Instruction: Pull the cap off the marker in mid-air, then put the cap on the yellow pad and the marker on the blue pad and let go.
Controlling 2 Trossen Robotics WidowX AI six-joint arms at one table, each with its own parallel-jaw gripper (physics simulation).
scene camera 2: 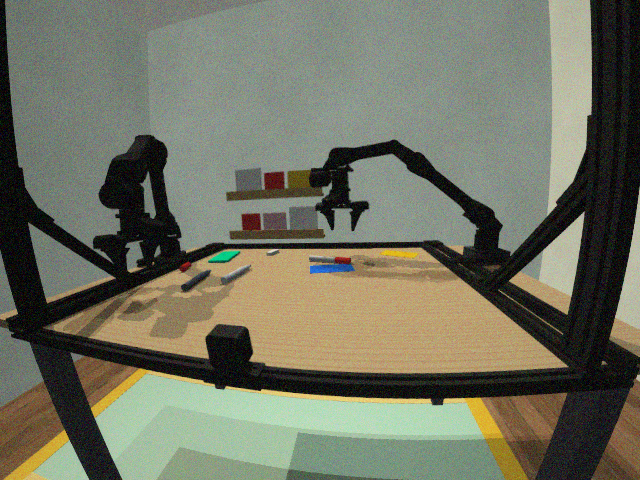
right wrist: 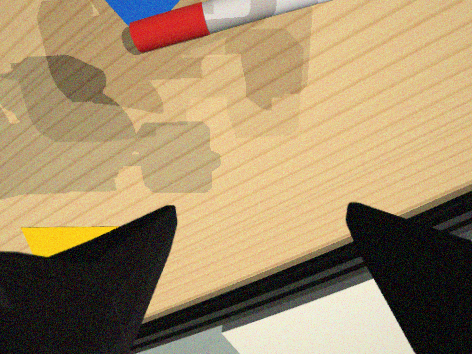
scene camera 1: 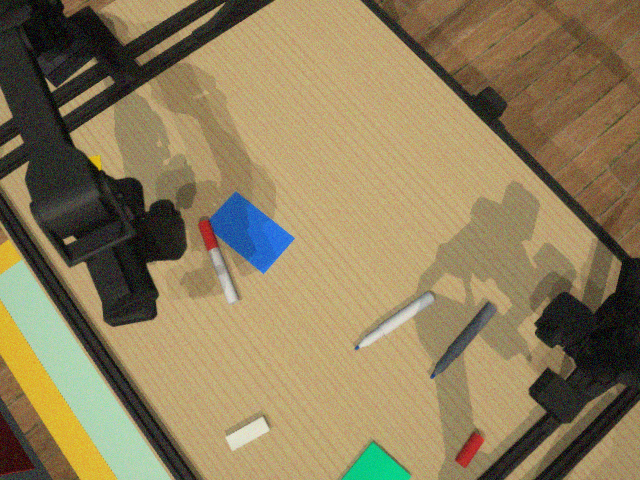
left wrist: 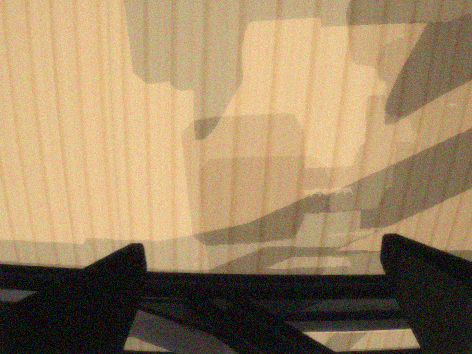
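Pixels of known places: left gripper, fingertip midpoint: [scene camera 2: 137, 272] [scene camera 1: 567, 361] [left wrist: 263, 252]; right gripper, fingertip midpoint: [scene camera 2: 342, 230] [right wrist: 260, 213]; left arm's base, link origin: [scene camera 2: 170, 254]; right arm's base, link origin: [scene camera 2: 486, 248].
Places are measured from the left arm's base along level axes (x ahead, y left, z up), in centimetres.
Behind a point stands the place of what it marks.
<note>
The capped marker lies flat on the table, its white body [scene camera 1: 223, 274] @(y -27.8, x 50.7, z -0.7 cm) [scene camera 2: 321, 259] @(y -28.4, x 50.1, z -1.6 cm) [right wrist: 265, 9] @(y -28.0, x 51.8, z -1.0 cm) joined to its red cap [scene camera 1: 207, 235] @(y -32.7, x 55.6, z -0.7 cm) [scene camera 2: 342, 260] @(y -33.6, x 55.1, z -1.4 cm) [right wrist: 170, 27] @(y -32.6, x 55.6, z -0.7 cm). Its cap end is close beside a corner of the blue pad [scene camera 1: 271, 238] @(y -36.3, x 46.4, z -2.5 cm) [scene camera 2: 331, 269] @(y -37.3, x 49.6, z -2.5 cm) [right wrist: 145, 7] @(y -35.2, x 55.3, z -2.5 cm); whether they touch is unclear. The yellow pad [scene camera 1: 95, 161] @(y -38.2, x 79.1, z -2.5 cm) [scene camera 2: 399, 254] @(y -33.2, x 78.1, z -2.5 cm) [right wrist: 65, 240] @(y -35.0, x 77.8, z -2.5 cm) is partly hidden by the right arm in scene camera 1. My right gripper [scene camera 2: 343, 227] @(y -23.3, x 60.6, z 6.4 cm) [right wrist: 260, 213] @(y -23.3, x 60.6, z 6.4 cm) is open and empty, above the table near the marker. My left gripper [scene camera 2: 132, 265] @(y -33.0, x -1.3, z 2.4 cm) [left wrist: 263, 252] @(y -33.0, x -1.3, z 2.4 cm) is open and empty, away from the marker.
A white pen [scene camera 1: 397, 320] @(y -30.6, x 23.6, z -0.7 cm) [scene camera 2: 236, 274] @(y -32.9, x 23.3, z -1.4 cm) and a dark pen [scene camera 1: 463, 341] @(y -31.1, x 13.3, z -0.6 cm) [scene camera 2: 196, 280] @(y -34.3, x 12.9, z -1.2 cm) lie mid-table. A loose red cap [scene camera 1: 469, 449] @(y -16.7, x 8.0, z -0.5 cm) [scene camera 2: 185, 266] @(y -18.5, x 8.0, z -1.0 cm), a green pad [scene camera 1: 374, 465] @(y -10.0, x 19.9, z -1.7 cm) [scene camera 2: 224, 256] @(y -6.2, x 20.2, z -1.8 cm) and a white block [scene camera 1: 248, 432] @(y -7.8, x 38.3, z -1.3 cm) [scene camera 2: 272, 252] @(y -9.3, x 37.9, z -1.6 cm) are further off. A black frame [scene camera 1: 423, 56] @(y -78.4, x 33.4, z -3.2 cm) edges the table.
</note>
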